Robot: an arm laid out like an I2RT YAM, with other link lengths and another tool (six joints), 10 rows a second.
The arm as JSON. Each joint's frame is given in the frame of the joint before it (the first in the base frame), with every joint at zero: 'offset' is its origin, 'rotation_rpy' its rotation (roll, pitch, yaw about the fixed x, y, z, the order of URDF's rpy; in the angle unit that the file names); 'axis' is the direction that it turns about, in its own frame. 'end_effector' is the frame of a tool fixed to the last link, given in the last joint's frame.
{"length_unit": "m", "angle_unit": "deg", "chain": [
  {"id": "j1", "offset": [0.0, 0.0, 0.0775], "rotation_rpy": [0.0, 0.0, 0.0], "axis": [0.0, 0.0, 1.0]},
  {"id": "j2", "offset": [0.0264, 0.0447, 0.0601], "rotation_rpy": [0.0, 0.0, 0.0], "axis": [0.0, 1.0, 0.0]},
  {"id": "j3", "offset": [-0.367, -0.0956, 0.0], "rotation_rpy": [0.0, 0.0, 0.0], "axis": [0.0, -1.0, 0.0]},
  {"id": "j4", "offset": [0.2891, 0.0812, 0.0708], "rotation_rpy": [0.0, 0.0, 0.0], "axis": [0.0, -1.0, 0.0]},
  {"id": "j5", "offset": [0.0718, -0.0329, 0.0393], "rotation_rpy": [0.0, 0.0, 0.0], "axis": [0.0, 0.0, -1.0]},
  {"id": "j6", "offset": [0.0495, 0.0, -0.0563], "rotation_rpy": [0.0, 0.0, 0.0], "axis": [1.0, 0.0, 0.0]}
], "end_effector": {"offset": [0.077, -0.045, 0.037], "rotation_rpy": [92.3, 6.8, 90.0]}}
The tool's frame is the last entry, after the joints.
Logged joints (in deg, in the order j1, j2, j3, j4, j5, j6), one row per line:
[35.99 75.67 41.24 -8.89 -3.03 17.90]
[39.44 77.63 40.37 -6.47 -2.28 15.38]
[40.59 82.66 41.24 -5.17 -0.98 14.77]
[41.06 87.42 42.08 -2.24 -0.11 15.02]
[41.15 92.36 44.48 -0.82 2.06 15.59]
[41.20 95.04 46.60 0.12 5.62 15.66]
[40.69 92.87 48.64 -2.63 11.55 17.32]
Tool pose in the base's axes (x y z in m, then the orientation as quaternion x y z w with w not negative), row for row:
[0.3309 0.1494 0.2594 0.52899 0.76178 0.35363 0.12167]
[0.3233 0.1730 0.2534 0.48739 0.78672 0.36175 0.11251]
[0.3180 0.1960 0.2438 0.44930 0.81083 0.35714 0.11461]
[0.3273 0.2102 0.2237 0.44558 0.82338 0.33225 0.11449]
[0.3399 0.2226 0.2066 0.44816 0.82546 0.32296 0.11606]
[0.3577 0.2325 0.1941 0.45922 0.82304 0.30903 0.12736]
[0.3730 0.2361 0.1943 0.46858 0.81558 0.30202 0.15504]
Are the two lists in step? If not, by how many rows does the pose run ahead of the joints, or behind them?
The pose runs 1 row behind the joints: the pose in row i belongs to the joints in row i - 1.
